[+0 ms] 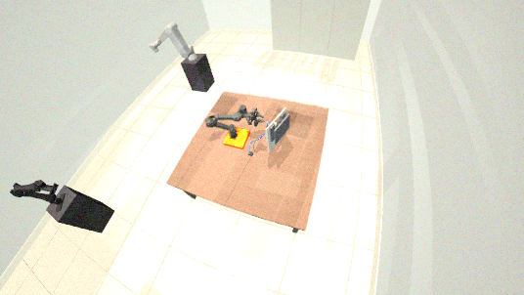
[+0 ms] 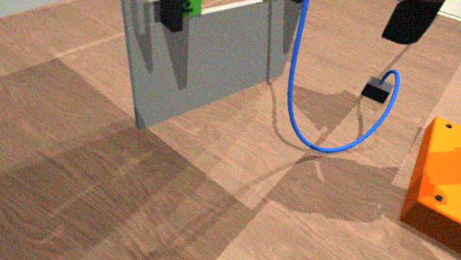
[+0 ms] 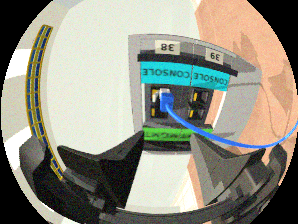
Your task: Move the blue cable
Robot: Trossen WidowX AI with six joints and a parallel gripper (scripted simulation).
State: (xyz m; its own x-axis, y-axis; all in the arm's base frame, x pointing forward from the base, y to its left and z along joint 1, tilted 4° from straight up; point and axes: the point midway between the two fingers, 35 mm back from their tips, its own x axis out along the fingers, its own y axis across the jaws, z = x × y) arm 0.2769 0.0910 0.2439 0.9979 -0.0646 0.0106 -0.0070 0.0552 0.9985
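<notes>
My gripper tip is now 110 mm short of the plug and 30 mm to the left of it. Round my gripper tip: black anchor block: 270 mm below, 200 mm to the right, 90 mm behind.
</notes>
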